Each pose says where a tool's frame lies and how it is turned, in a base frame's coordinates. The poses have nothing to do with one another.
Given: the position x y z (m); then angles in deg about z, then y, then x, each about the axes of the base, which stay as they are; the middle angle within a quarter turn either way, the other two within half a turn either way.
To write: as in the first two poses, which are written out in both.
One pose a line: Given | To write
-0.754 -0.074 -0.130 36.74 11.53 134.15 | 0.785 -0.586 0.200 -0.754; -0.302 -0.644 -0.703 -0.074; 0.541 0.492 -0.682 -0.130; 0 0 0 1
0.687 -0.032 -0.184 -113.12 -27.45 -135.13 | -0.348 0.816 -0.461 0.687; 0.524 0.577 0.626 -0.032; 0.777 -0.023 -0.629 -0.184; 0 0 0 1
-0.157 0.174 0.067 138.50 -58.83 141.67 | -0.388 -0.343 -0.856 -0.157; -0.122 0.939 -0.321 0.174; 0.914 -0.020 -0.406 0.067; 0 0 0 1
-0.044 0.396 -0.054 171.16 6.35 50.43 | -0.982 -0.153 0.111 -0.044; 0.014 -0.643 -0.766 0.396; 0.188 -0.751 0.633 -0.054; 0 0 0 1
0.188 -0.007 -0.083 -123.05 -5.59 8.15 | -0.543 0.834 -0.097 0.188; -0.822 -0.551 -0.141 -0.007; -0.171 0.004 0.985 -0.083; 0 0 0 1
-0.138 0.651 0.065 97.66 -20.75 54.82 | -0.125 -0.927 -0.354 -0.138; 0.610 0.210 -0.764 0.651; 0.783 -0.311 0.539 0.065; 0 0 0 1
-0.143 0.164 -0.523 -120.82 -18.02 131.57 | -0.487 0.817 -0.309 -0.143; 0.688 0.141 -0.711 0.164; -0.537 -0.560 -0.631 -0.523; 0 0 0 1
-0.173 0.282 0.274 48.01 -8.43 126.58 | 0.662 -0.735 -0.147 -0.173; -0.522 -0.311 -0.794 0.282; 0.538 0.602 -0.590 0.274; 0 0 0 1
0.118 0.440 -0.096 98.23 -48.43 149.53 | -0.095 -0.657 -0.748 0.118; -0.799 0.499 -0.336 0.440; 0.594 0.566 -0.572 -0.096; 0 0 0 1
